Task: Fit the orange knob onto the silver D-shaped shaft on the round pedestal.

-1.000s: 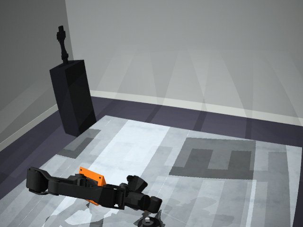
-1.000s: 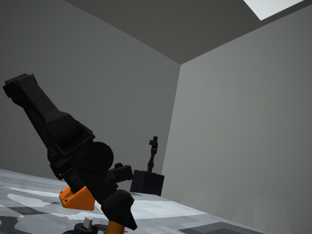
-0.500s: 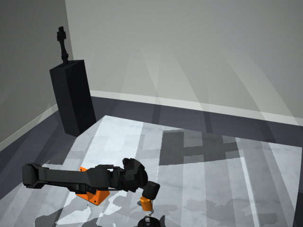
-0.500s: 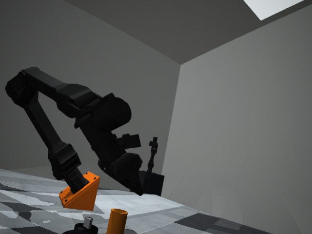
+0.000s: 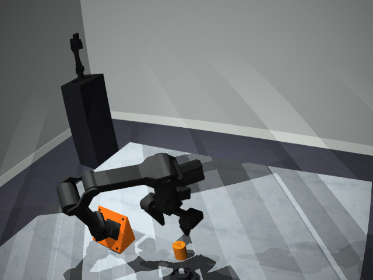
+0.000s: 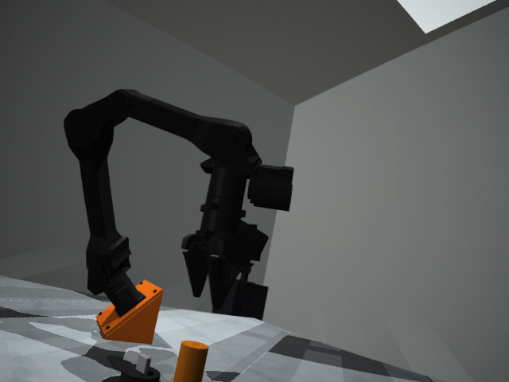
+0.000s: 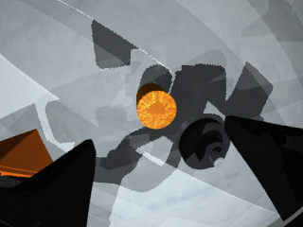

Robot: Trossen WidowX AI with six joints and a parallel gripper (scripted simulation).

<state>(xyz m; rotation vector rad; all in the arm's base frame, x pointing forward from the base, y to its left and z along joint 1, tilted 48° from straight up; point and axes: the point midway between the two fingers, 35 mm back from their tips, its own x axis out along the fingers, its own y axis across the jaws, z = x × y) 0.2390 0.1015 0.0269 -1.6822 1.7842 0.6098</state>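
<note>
My gripper tip is now 8 cm above the orange knob and 1 cm to the left of it. Also, from my gripper tip: round dark pedestal: 10 cm to the right, 9 cm below, 7 cm ahead.
</note>
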